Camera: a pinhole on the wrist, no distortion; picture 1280 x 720 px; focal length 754.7 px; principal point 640.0 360.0 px. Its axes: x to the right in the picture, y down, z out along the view. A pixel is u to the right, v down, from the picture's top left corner.
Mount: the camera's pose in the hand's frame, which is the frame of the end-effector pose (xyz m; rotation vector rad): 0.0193 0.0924 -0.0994 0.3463 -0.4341 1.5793
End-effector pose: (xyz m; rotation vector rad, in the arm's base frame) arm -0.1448 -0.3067 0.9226 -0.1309 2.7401 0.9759
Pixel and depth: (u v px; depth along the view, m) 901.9 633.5 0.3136
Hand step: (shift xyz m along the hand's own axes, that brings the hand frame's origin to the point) -0.1135 0.0356 0.2203
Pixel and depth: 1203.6 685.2 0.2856
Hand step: -0.1276 0.1405 0.2446
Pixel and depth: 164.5 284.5 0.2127
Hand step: 0.0389 -0.1260 0.0254
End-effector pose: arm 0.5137 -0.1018 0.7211 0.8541 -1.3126 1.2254
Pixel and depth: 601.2 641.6 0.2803
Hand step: -0.0962 -0.0566 0.1334
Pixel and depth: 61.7 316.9 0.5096
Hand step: 0.0484 -0.4924 0.1654
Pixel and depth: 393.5 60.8 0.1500
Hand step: 0.0750 -0.0203 0.0130
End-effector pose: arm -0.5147 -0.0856 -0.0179 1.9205 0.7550 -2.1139
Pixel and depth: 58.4 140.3 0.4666
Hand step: 0.1550 -0.4417 0.1491
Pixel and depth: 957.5 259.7 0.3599
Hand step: 0.0432 0.0557 0.2915
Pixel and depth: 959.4 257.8 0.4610
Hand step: 0.0510 0.0465 0.4020
